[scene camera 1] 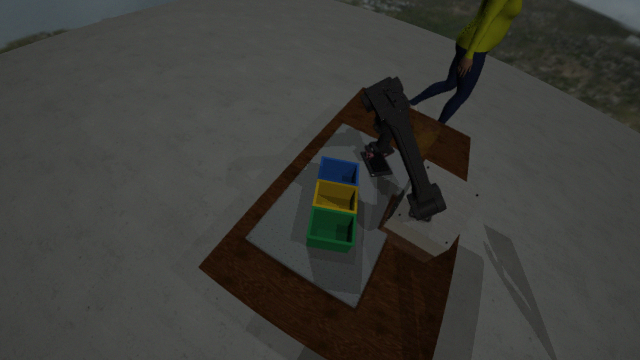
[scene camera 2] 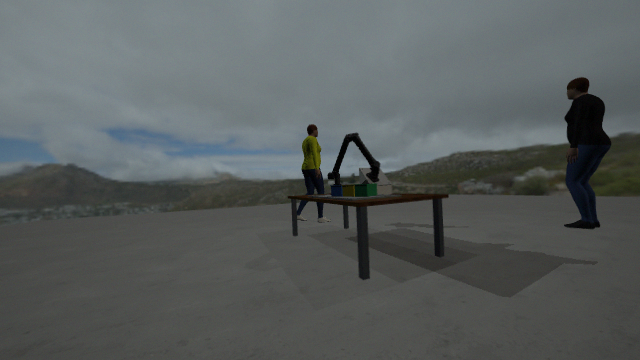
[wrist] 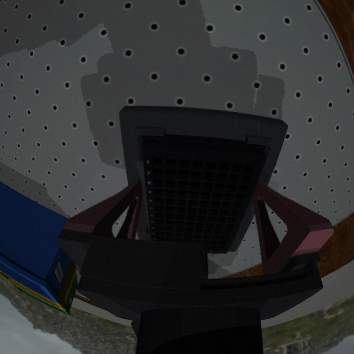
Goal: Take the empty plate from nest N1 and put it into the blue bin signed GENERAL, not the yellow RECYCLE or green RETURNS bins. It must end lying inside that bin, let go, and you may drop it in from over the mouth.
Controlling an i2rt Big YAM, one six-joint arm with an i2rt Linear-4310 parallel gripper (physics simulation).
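Where they show: gripper, fingertip midpoint: [scene camera 1: 375, 158] [wrist: 197, 185]; arm's base at its link origin: [scene camera 1: 423, 204] [scene camera 2: 372, 177].
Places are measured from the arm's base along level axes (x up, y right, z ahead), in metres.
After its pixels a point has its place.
Note:
A black plate [scene camera 1: 378, 165] @[x -0.132, y 0.238, z 0.195 m] [wrist: 200, 205] @[x -0.134, y 0.280, z 0.212 m] with a grid of wells sits in a dark nest [wrist: 200, 117] @[x -0.146, y 0.330, z 0.258 m] on the perforated board. No N1 mark is readable. My gripper [scene camera 1: 376, 153] @[x -0.145, y 0.287, z 0.221 m] [wrist: 197, 185] @[x -0.145, y 0.287, z 0.221 m] is open and empty, with its reddish fingers on either side of the plate in the wrist view; the exact height gap is hard to tell. The blue bin [scene camera 1: 340, 167] @[x -0.098, y 0.101, z 0.361 m] [scene camera 2: 336, 190] @[x -0.105, y 0.025, z 0.433 m] [wrist: 30, 235] @[x -0.109, y 0.114, z 0.333 m] stands beside the nest, to its left in scene camera 1. Its sign is not readable, and the part of its inside that shows holds no plate.
The yellow bin [scene camera 1: 336, 191] @[x -0.107, y -0.024, z 0.333 m] [scene camera 2: 348, 190] @[x -0.107, y -0.102, z 0.401 m] and the green bin [scene camera 1: 329, 244] @[x -0.096, y -0.257, z 0.277 m] [scene camera 2: 369, 190] @[x -0.112, y -0.269, z 0.320 m] stand in a row with the blue one. The board [scene camera 1: 280, 240] @[x -0.158, y -0.299, z 0.453 m] lies on a brown wooden table [scene camera 1: 235, 260] @[x -0.171, y -0.440, z 0.568 m]. The arm's base stands on a pale block [scene camera 1: 415, 237] @[x -0.121, y -0.077, z -0.041 m]. Two people stand near the table.

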